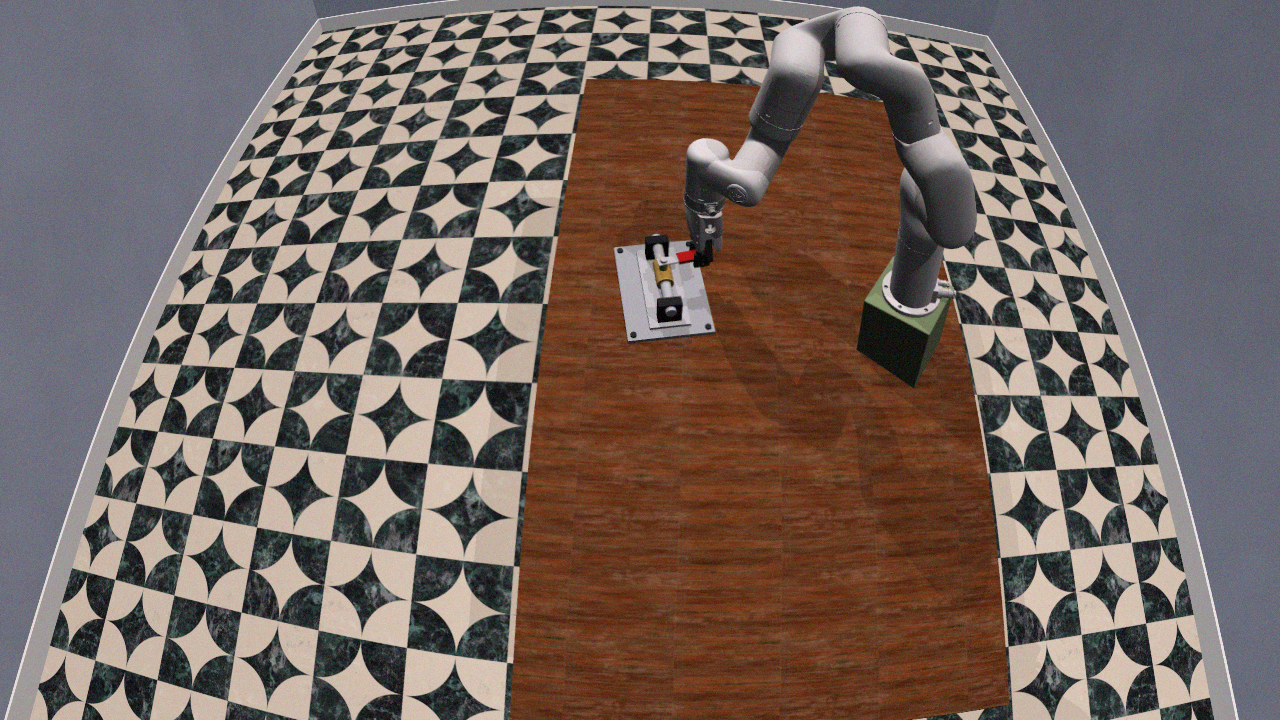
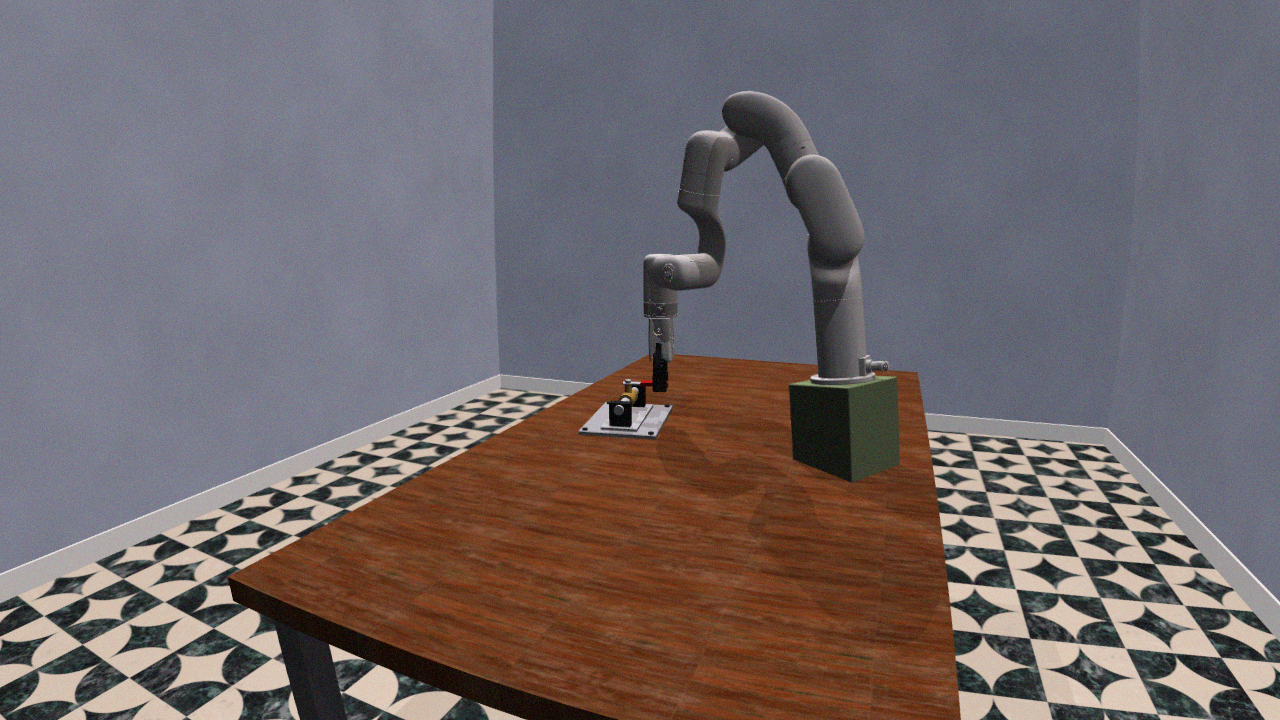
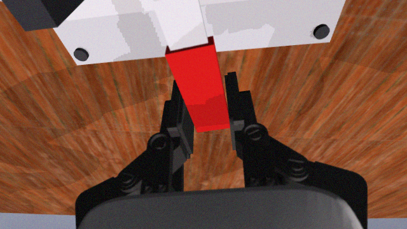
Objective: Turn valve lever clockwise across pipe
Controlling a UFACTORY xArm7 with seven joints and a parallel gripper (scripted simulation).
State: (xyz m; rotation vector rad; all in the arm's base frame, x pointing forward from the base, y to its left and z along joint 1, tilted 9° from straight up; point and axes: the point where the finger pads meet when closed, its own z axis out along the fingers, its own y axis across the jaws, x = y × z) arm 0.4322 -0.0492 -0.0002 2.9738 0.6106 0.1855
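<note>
The red lever is 4 cm ahead of my hand and 2 cm to the left of it.
</note>
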